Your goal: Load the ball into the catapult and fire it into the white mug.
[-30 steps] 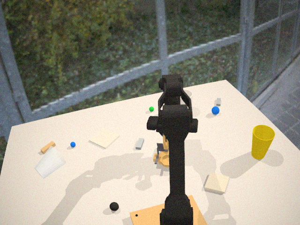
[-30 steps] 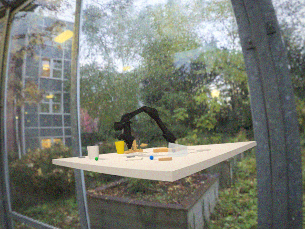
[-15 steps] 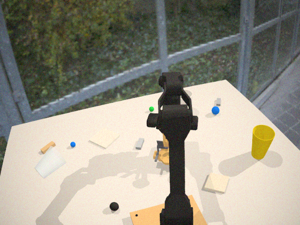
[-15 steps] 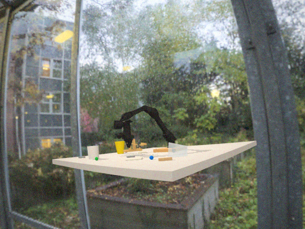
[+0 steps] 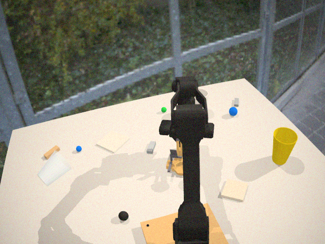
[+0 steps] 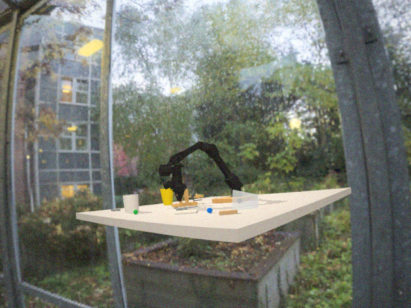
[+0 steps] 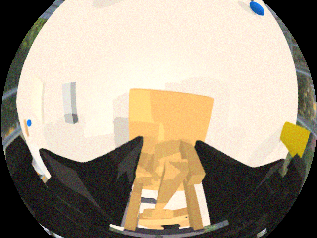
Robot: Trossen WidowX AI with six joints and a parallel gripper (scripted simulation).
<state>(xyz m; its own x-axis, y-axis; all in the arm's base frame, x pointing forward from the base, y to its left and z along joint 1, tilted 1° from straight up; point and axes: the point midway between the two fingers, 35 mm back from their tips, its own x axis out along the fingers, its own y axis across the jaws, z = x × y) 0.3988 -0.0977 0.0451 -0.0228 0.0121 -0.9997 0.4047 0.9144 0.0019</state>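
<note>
The black ball lies 27 cm to the left of my gripper tip, 23 cm behind it and 2 cm below it. The rest, counted from my gripper tip: tan square tile: 22 cm behind, 10 cm to the right, 4 cm below; wooden catapult: 6 cm behind, 4 cm to the left, 2 cm above; white mug: 26 cm ahead, 13 cm to the right, 1 cm below.
</note>
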